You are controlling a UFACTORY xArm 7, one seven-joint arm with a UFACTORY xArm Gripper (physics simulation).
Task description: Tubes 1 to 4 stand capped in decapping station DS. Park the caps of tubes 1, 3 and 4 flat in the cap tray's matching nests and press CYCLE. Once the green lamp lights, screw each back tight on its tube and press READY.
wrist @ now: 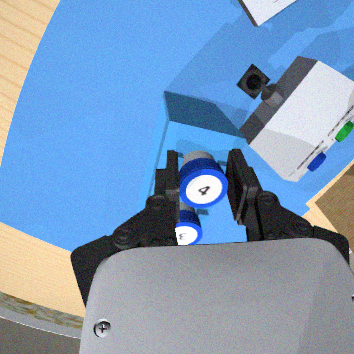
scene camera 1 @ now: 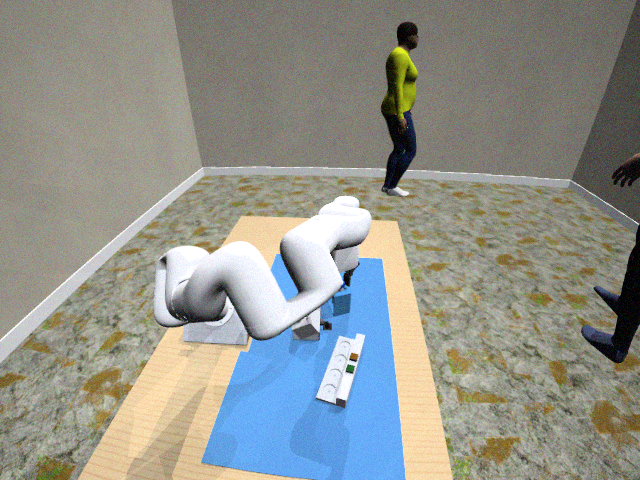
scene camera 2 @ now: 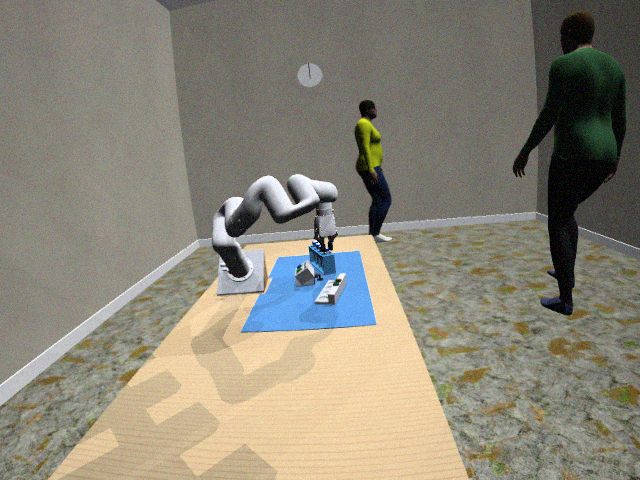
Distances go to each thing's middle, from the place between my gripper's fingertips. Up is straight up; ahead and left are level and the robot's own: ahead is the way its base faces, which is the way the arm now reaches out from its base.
My hand is 90 mm past the button box (scene camera 1: 308, 328), 80 mm to the left of it and 70 mm above it.
